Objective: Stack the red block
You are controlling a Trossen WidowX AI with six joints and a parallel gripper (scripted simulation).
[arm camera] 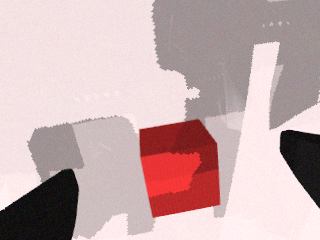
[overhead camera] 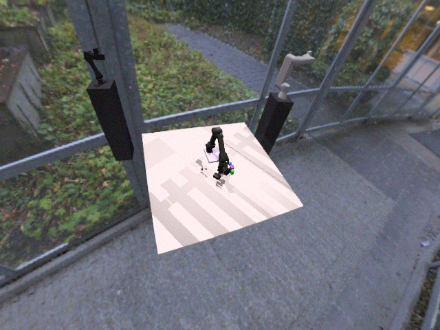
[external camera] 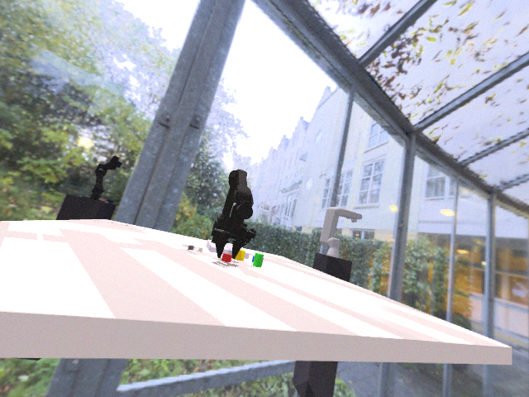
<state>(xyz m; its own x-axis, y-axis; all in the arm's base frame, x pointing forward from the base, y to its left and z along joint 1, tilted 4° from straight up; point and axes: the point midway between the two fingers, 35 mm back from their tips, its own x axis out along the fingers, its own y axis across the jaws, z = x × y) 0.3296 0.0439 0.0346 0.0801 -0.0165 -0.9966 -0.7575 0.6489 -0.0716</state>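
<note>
My gripper tip is right at the red block. Also, from my gripper tip: purple block 100 mm behind, 150 mm to the left, 10 mm above; blue block 150 mm behind, 140 mm to the left; yellow block 120 mm behind, 60 mm to the left, 10 mm above.
</note>
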